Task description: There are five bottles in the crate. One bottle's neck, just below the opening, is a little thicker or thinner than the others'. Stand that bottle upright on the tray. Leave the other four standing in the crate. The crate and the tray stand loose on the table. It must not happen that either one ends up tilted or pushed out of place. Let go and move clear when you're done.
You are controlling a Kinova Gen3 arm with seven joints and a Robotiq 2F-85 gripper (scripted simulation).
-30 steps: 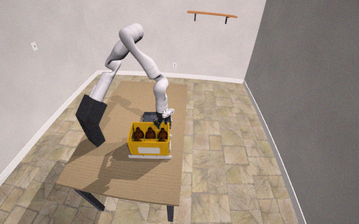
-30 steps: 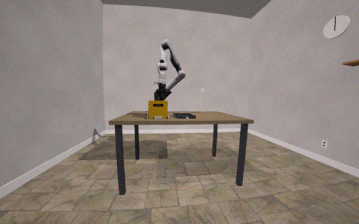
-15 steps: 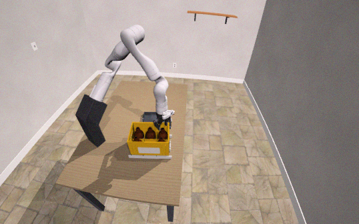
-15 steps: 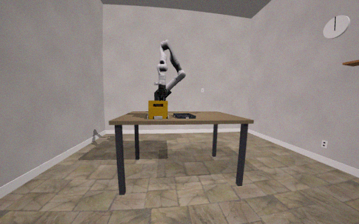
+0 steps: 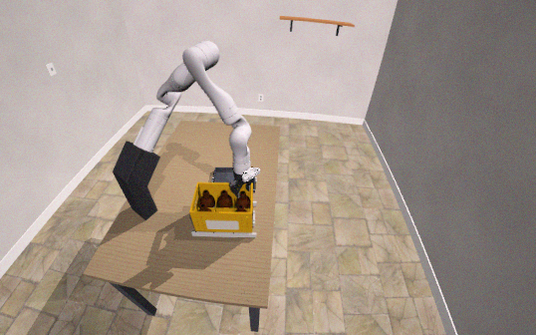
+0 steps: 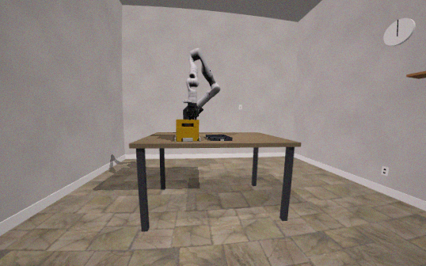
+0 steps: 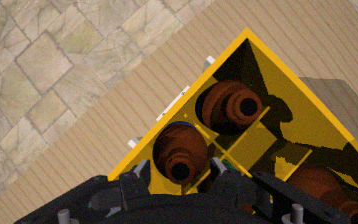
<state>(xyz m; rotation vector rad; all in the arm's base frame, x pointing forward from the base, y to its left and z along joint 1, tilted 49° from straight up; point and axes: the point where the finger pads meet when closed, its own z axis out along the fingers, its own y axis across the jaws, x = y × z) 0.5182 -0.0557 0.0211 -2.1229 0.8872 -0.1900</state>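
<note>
Now: the yellow crate 9 cm below my hand, 8 cm behind it and 5 cm to the right of it. The rest, counted from my hand: dark grey tray (23 cm to the left, 16 cm below, 11 cm behind).
</note>
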